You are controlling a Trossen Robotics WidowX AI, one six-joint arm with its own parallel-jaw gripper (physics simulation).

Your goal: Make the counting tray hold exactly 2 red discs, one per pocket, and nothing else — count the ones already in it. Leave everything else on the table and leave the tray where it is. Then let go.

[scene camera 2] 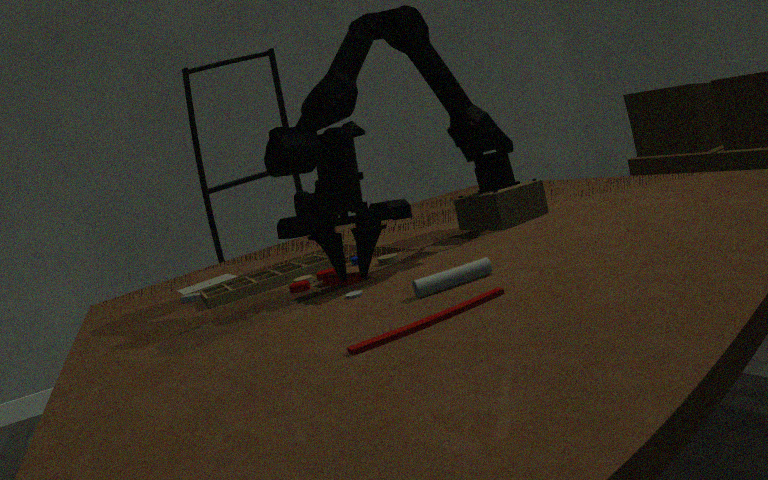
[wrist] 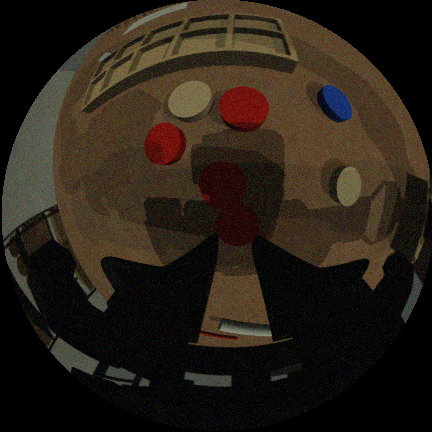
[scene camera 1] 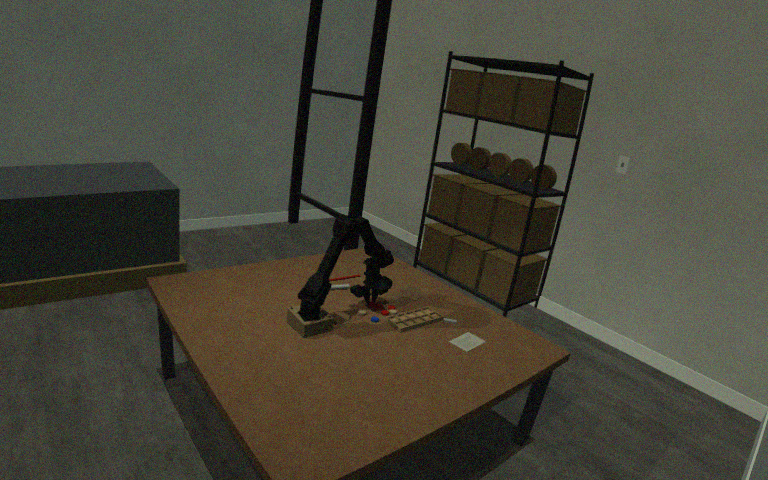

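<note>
The wooden counting tray (scene camera 1: 416,324) (scene camera 2: 212,301) (wrist: 225,59) lies flat; no disc shows in its visible pockets. My gripper (scene camera 2: 353,278) (wrist: 235,238) is low at the table, its fingertips shut on the edges of a dark-shaded red disc (wrist: 237,224). Another red disc (wrist: 222,183) touches or nearly touches it on the tray side. Two more red discs, one (wrist: 244,106) nearer the tray and one (wrist: 164,143) to the left, lie outside the tray. The fingertips are too small and dark to judge in scene camera 1.
A cream disc (wrist: 190,99) lies between the red ones and the tray. Another cream disc (wrist: 349,186) and a blue disc (scene camera 1: 374,319) (wrist: 335,103) lie right. A small white disc (scene camera 2: 353,294), a pale cylinder (scene camera 2: 453,277) and a red stick (scene camera 2: 424,321) lie behind the gripper. A white card (scene camera 1: 467,341) lies past the tray.
</note>
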